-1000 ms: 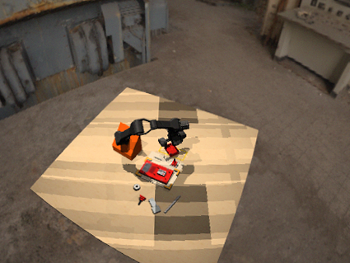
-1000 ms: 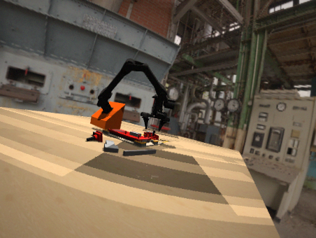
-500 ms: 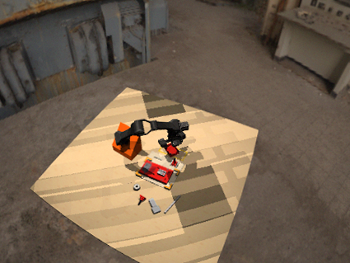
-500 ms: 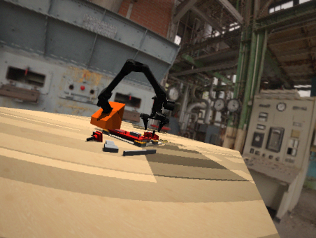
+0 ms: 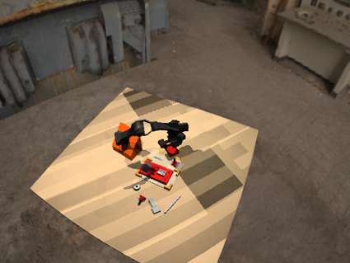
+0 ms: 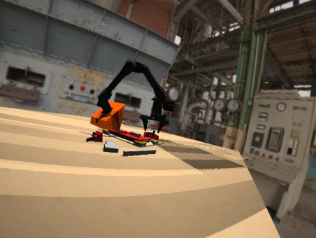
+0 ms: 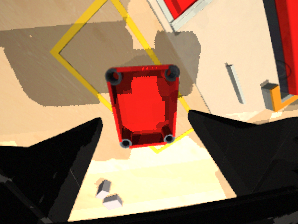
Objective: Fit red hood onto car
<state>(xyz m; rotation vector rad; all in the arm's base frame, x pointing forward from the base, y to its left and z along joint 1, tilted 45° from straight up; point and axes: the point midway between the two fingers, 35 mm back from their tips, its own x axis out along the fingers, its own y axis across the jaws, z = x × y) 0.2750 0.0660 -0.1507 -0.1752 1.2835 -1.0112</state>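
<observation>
Right now the red hood is 20 mm below my gripper tip. Also, from my gripper tip: thin grey rod (370 mm to the right, 210 mm ahead, 30 mm below).
</observation>
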